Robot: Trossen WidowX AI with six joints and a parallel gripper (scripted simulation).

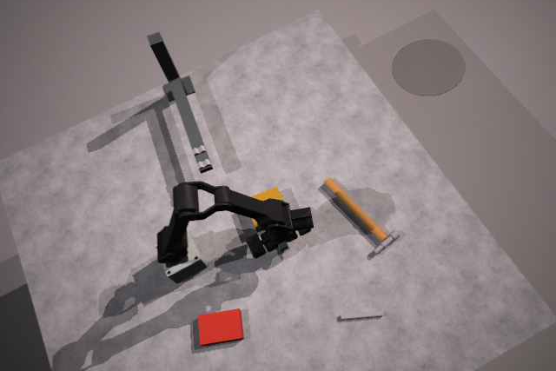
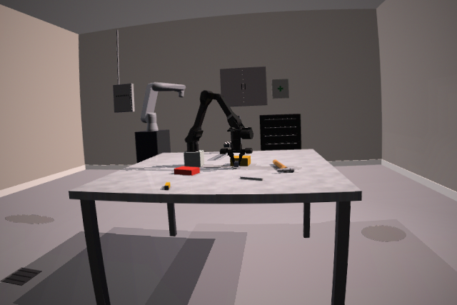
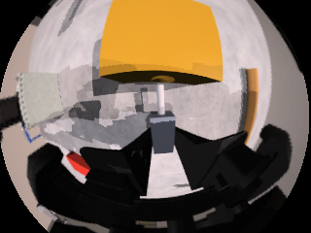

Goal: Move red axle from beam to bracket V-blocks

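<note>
The grey-blue block is 20 mm to the left of my gripper tip and 10 mm above it. Round my gripper tip: red block (240 mm behind, 180 mm to the right); then orange block (110 mm to the left, 10 mm behind, 10 mm above); then thin grey rod (270 mm to the right, 150 mm ahead, 10 mm below).
</note>
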